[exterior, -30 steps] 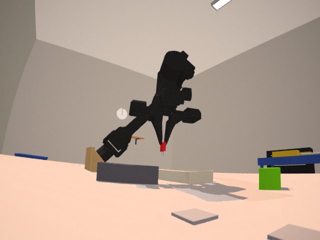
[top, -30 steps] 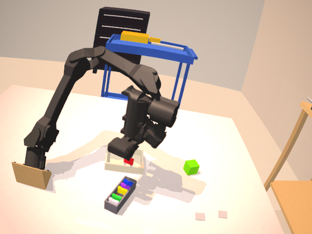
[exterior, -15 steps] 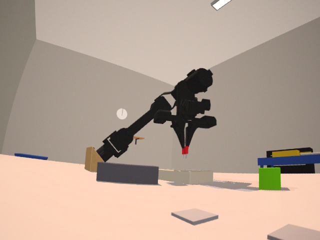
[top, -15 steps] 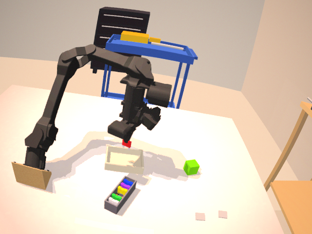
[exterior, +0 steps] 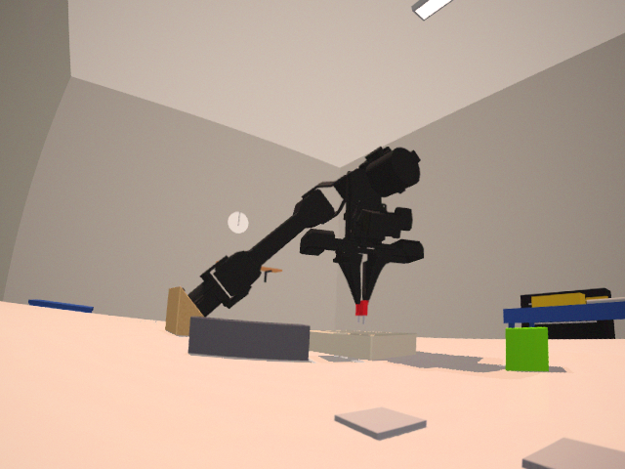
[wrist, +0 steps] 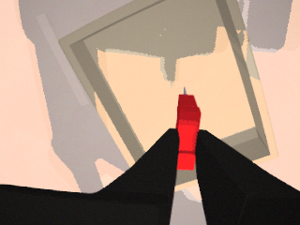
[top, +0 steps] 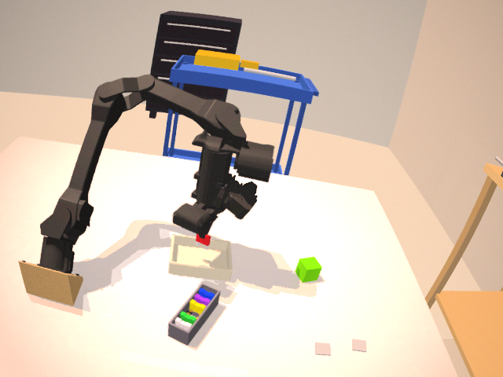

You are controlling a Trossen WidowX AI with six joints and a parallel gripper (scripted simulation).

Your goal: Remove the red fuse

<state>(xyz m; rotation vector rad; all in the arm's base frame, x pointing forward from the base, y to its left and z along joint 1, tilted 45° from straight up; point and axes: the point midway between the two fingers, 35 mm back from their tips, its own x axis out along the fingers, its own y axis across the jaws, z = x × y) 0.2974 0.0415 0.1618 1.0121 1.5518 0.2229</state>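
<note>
Now: gripper tip 1 cm above the red fuse. From my gripper tip the other things lie so: purple fuse: 15 cm to the right, 5 cm below; then blue fuse: 1 cm ahead, 13 cm to the right, 5 cm below; then beige tray: 7 cm below.
</note>
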